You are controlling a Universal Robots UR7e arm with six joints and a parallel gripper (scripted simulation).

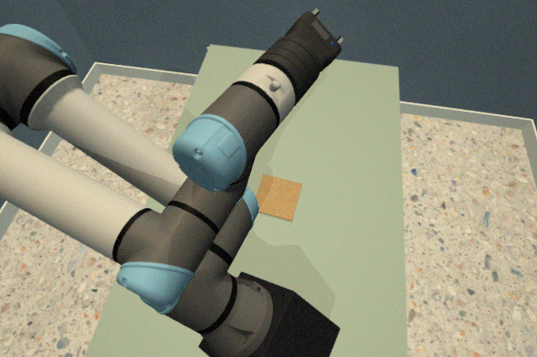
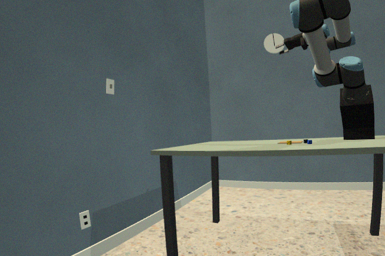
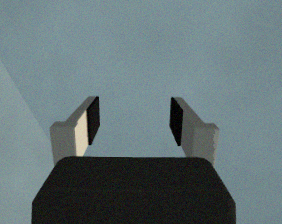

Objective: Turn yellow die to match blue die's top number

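Now: the black die 60 cm below my hand, 13 cm to the left of it and 11 cm behind it. Also, from my hand: blue die (60 cm below, 21 cm to the left, 13 cm behind); tan mat (61 cm below, 6 cm to the left, 2 cm behind); yellow die (60 cm below, 20 cm to the left, 2 cm behind).
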